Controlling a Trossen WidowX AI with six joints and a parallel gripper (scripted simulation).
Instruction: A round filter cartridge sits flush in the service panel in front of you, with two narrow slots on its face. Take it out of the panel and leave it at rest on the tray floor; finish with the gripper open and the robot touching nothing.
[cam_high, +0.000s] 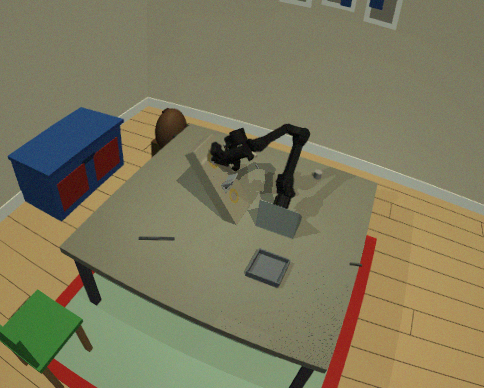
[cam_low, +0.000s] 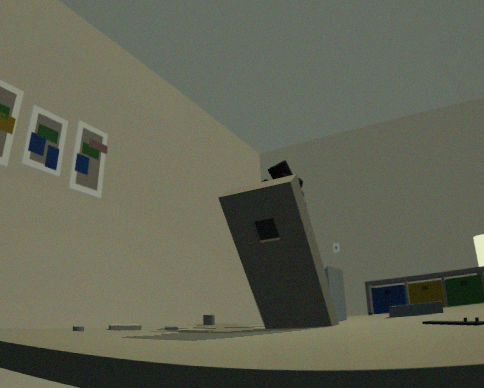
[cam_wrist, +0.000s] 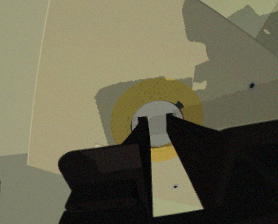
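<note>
Right now my gripper tip is 1 cm short of the white round filter cartridge and 1 cm above it. Round my gripper tip: small dark piece (80 cm behind, 25 cm below, 4 cm to the right); then tan service panel (8 cm below, 4 cm behind, 1 cm to the right); then grey tray (46 cm behind, 25 cm below, 22 cm to the left).
</note>
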